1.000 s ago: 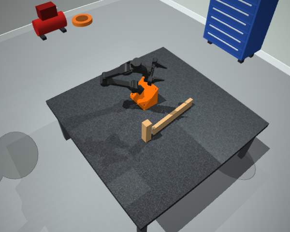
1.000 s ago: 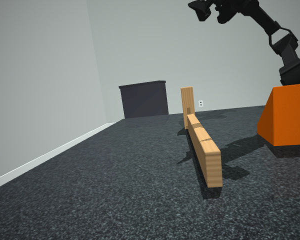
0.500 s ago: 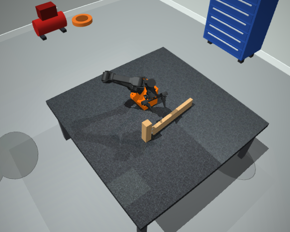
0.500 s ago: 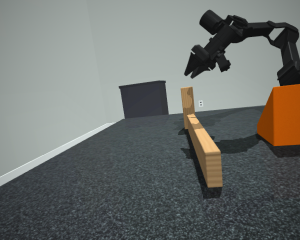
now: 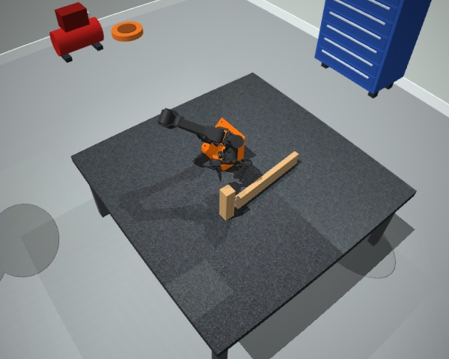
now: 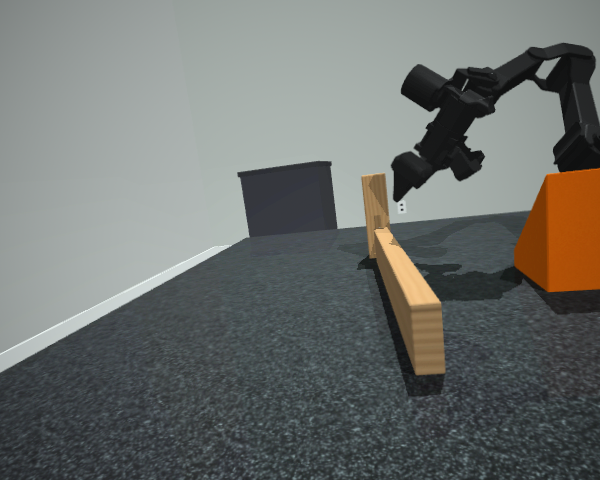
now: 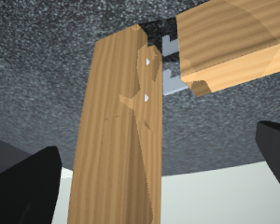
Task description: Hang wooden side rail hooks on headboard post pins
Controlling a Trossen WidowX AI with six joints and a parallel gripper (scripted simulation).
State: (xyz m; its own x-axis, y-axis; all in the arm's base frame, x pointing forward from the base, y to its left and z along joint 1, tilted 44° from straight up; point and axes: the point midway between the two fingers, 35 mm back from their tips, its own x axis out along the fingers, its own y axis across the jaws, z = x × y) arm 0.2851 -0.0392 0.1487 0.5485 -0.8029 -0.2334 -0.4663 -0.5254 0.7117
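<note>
The wooden headboard post is 6 cm ahead of my gripper tip, 6 cm to the right of it and 6 cm below it.
</note>
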